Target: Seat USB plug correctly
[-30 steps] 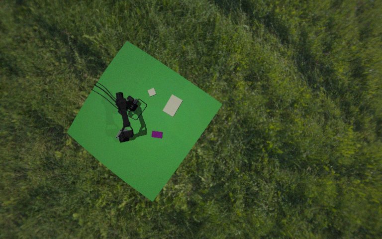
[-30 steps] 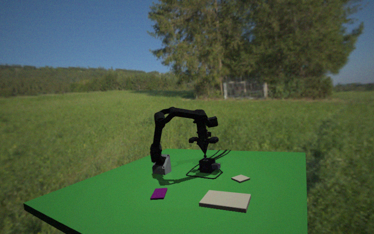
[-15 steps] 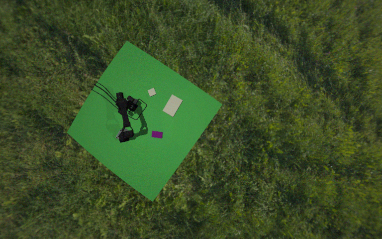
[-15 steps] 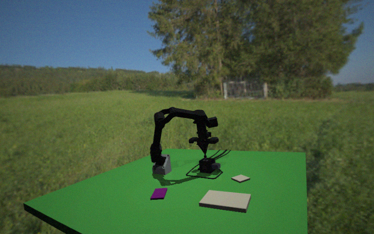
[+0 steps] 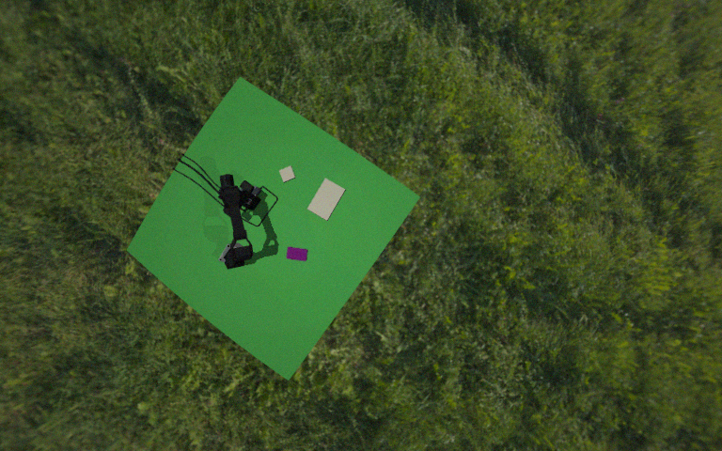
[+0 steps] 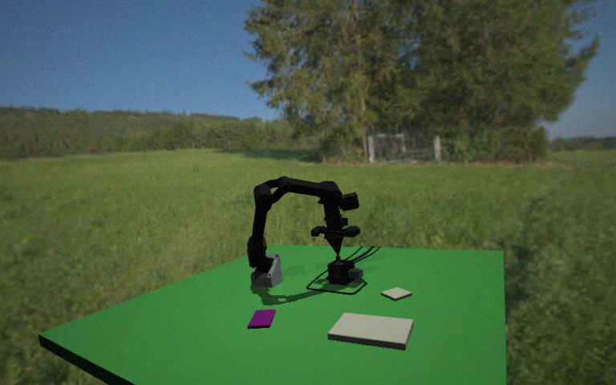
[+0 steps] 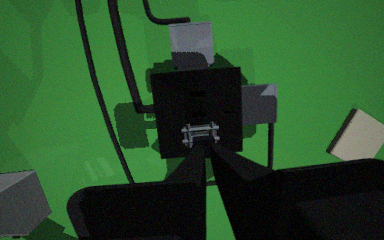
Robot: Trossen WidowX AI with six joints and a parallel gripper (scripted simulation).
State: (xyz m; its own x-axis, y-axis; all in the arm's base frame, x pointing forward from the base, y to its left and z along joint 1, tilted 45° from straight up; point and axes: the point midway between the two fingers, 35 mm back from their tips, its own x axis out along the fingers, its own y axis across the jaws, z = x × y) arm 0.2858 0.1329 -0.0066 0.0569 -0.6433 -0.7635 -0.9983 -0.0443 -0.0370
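My gripper tip is 2 cm above the silver USB plug. The rest, counted from my gripper tip: purple flat block: 8 cm behind, 37 cm to the right, 11 cm below; then beige tile: 24 cm ahead, 6 cm to the right, 11 cm below; then beige slab: 26 cm ahead, 32 cm to the right, 11 cm below.
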